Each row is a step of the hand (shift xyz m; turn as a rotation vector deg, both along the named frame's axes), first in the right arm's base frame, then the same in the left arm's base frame.
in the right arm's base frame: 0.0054 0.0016 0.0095 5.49 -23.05 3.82
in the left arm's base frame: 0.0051 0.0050 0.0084 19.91 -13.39 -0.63
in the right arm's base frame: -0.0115 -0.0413 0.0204 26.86 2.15 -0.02
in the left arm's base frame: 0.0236 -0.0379 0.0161 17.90 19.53 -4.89
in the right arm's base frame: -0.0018 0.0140 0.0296 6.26 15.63 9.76
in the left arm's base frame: -0.0034 0.0099 0.0311 -3.38 16.04 10.49
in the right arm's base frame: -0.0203 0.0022 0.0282 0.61 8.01 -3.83
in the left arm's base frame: -0.0093 -0.0113 0.0316 -5.70 6.28 -2.70
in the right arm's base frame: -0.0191 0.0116 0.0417 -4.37 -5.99 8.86
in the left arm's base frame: -0.0114 -0.0031 0.0458 2.88 -7.17 8.59
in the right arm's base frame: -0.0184 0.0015 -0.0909 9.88 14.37 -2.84
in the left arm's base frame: -0.0359 -0.0133 -0.0845 -2.95 17.22 -2.62
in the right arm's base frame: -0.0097 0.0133 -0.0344 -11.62 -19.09 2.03
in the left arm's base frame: -0.0239 0.0026 -0.0296 4.59 -21.91 1.50
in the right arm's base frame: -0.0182 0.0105 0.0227 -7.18 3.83 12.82
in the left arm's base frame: -0.0145 -0.0038 0.0270 -4.61 -1.64 14.38
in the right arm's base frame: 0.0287 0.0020 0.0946 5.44 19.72 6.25
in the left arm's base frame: 0.0419 0.0229 0.0866 -7.47 18.45 7.82
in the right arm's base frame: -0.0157 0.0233 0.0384 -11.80 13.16 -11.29
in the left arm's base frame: -0.0173 0.0078 0.0436 -19.77 1.65 -6.81
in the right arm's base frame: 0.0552 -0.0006 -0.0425 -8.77 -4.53 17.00
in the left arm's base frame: 0.0299 0.0354 -0.0520 0.70 -8.82 17.55
